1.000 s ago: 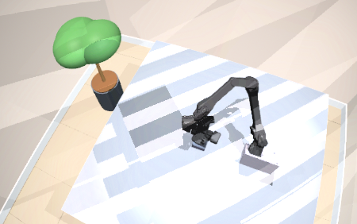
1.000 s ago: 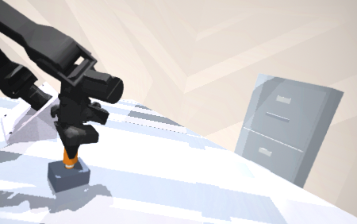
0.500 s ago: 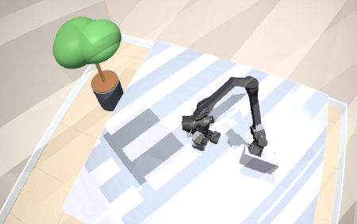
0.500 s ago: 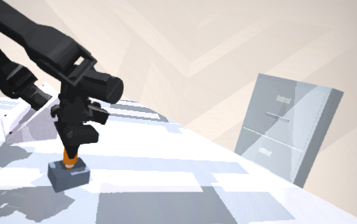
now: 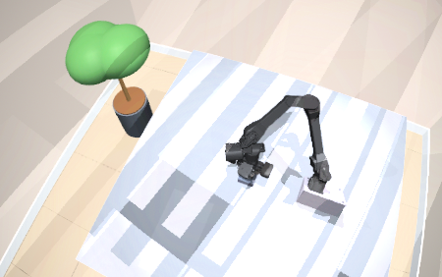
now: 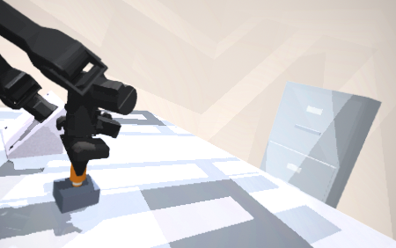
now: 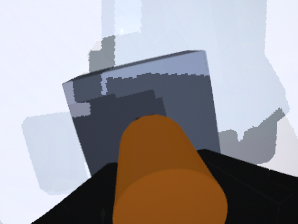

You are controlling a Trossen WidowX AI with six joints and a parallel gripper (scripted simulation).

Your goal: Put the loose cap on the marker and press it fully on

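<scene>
The orange cap lies 10 mm above my gripper tip.
</scene>
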